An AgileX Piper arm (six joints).
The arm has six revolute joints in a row. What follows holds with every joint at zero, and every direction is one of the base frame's. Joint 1 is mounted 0.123 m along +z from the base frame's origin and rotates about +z. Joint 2 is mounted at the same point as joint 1 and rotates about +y. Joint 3 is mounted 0.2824 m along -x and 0.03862 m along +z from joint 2 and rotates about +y. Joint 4 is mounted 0.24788 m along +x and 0.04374 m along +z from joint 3 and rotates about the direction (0.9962, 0, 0.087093). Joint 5 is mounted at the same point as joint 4 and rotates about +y. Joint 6 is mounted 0.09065 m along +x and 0.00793 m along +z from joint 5 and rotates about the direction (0.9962, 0, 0.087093). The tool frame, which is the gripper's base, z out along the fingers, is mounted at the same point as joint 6; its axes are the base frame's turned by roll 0, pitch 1.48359 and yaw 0 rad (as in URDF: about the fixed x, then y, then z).
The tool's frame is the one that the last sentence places.
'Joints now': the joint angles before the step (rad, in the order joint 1, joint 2, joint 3, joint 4, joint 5, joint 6). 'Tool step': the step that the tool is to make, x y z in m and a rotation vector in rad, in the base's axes. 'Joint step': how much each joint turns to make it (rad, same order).
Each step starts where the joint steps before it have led.
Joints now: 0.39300, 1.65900, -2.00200, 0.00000, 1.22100, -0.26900
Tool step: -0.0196, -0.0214, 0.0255, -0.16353, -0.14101, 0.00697
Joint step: 0.00000, -0.07407, 0.00011, -0.14400, -0.00104, -0.10499
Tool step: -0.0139, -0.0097, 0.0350, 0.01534, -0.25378, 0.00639
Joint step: 0.00003, -0.06606, -0.00101, -0.06003, -0.17893, -0.01899
